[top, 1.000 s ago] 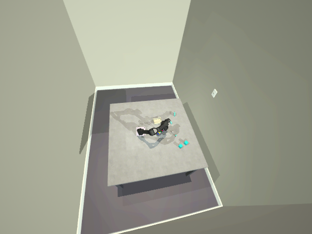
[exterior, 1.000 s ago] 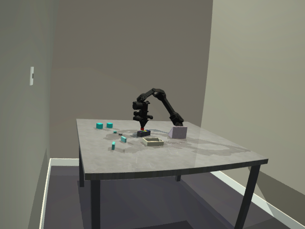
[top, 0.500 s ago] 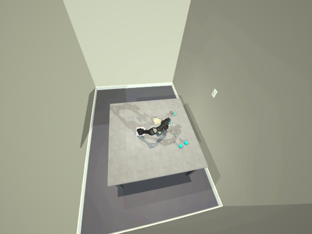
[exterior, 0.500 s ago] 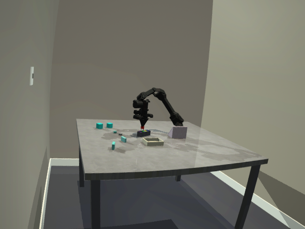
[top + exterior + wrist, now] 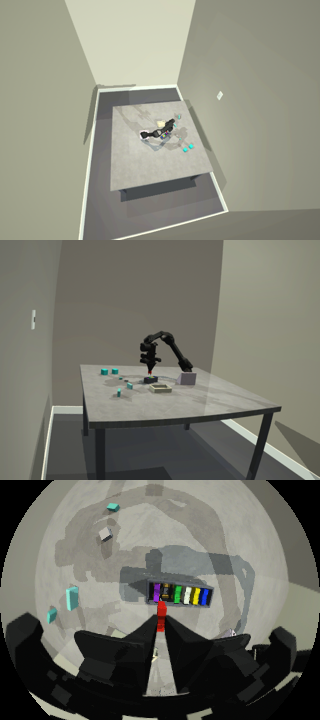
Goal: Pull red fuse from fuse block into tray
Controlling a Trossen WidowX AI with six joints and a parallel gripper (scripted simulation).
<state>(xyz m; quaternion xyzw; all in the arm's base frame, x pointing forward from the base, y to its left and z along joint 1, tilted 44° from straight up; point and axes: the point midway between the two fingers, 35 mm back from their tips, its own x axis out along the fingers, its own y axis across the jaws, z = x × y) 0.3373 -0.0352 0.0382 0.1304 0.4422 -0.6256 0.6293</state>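
The beige tray lies 10 mm behind my gripper tip, 190 mm to the left of it and 90 mm below it. The rest, counted from my gripper tip: red fuse: 10 mm below.
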